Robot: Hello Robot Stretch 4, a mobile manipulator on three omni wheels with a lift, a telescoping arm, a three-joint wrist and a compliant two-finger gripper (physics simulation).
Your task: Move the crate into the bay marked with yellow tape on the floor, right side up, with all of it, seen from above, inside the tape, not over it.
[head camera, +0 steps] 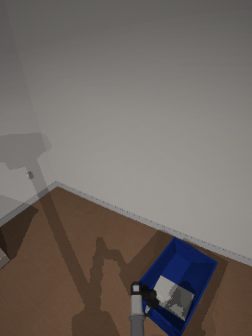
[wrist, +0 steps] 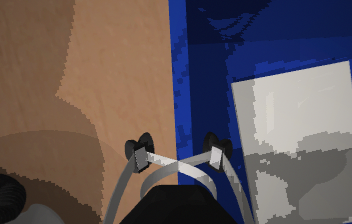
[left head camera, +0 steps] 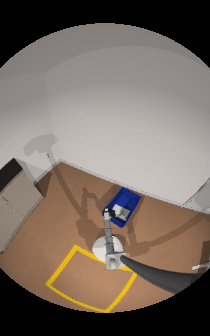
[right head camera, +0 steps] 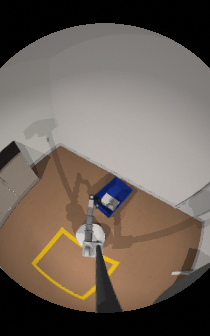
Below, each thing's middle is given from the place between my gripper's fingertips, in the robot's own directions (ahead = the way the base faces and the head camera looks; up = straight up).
The white flat box [wrist: 287, 123] lies 130 mm ahead of my hand, 190 mm to the right of it and 140 mm below it.
